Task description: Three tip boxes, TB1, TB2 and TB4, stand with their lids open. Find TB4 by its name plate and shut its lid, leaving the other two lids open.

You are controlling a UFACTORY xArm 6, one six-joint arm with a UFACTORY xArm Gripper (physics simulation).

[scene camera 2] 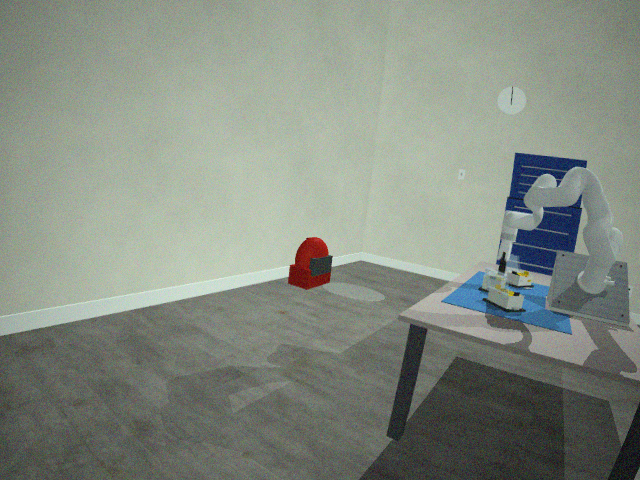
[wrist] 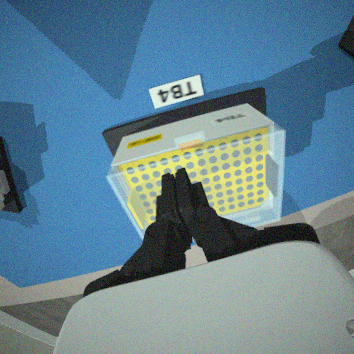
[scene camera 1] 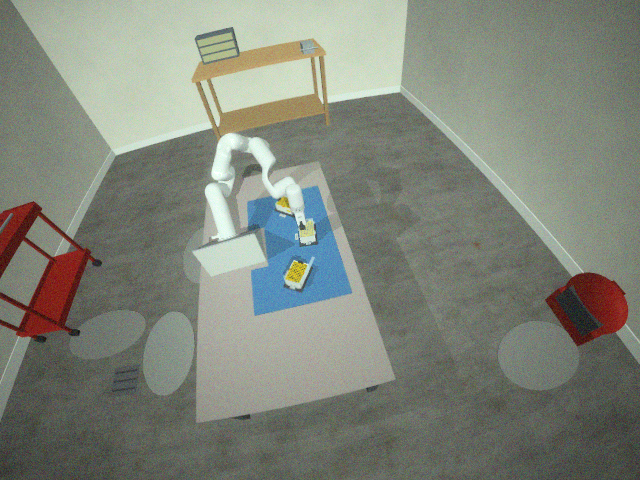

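Seen in the pictures: gripper, between the fingertips: (scene camera 2: 500,274) (wrist: 180,186) (scene camera 1: 302,229); arm's base, origin of its link: (scene camera 2: 591,282) (scene camera 1: 229,238).
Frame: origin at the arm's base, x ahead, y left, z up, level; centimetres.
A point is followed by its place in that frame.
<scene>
Box TB4 (scene camera 1: 307,232) @[x 42.2, y -9.6, z -5.5 cm] (scene camera 2: 493,281) (wrist: 245,170) @[x 41.7, y -1.6, z -5.5 cm] is the middle box, beside its name plate (scene camera 1: 296,236) @[x 36.2, y -3.4, z -13.1 cm] (wrist: 176,91) @[x 36.3, y -3.5, z -13.0 cm] reading TB4. Its clear lid lies over the yellow tip rack and looks shut. My gripper (scene camera 1: 302,226) @[x 40.5, y -6.0, z -5.5 cm] (scene camera 2: 501,272) @[x 40.5, y -6.0, z -5.5 cm] (wrist: 180,186) @[x 40.5, y -6.0, z -5.5 cm] is shut and empty, fingertips over the lid; whether they touch it I cannot tell. Another open box (scene camera 1: 297,273) (scene camera 2: 520,279) @[x 29.1, y -24.1, z -9.0 cm] has its lid (scene camera 1: 311,261) @[x 37.4, y -33.4, z 1.1 cm] standing up. The third box (scene camera 1: 283,205) (scene camera 2: 506,298) @[x 37.9, y 27.8, z -8.5 cm] shows its yellow rack; its lid is hard to make out. Which is TB1 or TB2 I cannot read.
The boxes stand on a blue mat (scene camera 1: 325,281) @[x 41.6, y -38.3, z -13.2 cm] (scene camera 2: 460,294) @[x 56.8, y 17.4, z -13.2 cm] (wrist: 60,240) @[x 45.4, y -28.3, z -13.2 cm] on the table (scene camera 1: 289,356) @[x 13.2, y -68.5, z -13.5 cm] (scene camera 2: 439,322) @[x 59.5, y 59.9, z -13.5 cm]. A pale tilted panel (scene camera 1: 232,254) @[x 0.3, y -12.1, z 0.0 cm] (scene camera 2: 563,279) @[x 12.4, y 0.4, z -1.0 cm] stands by the arm's base. Dark box edges (wrist: 11,182) @[x 34.7, y -25.0, z -12.8 cm] show at the sides of the wrist view.
</scene>
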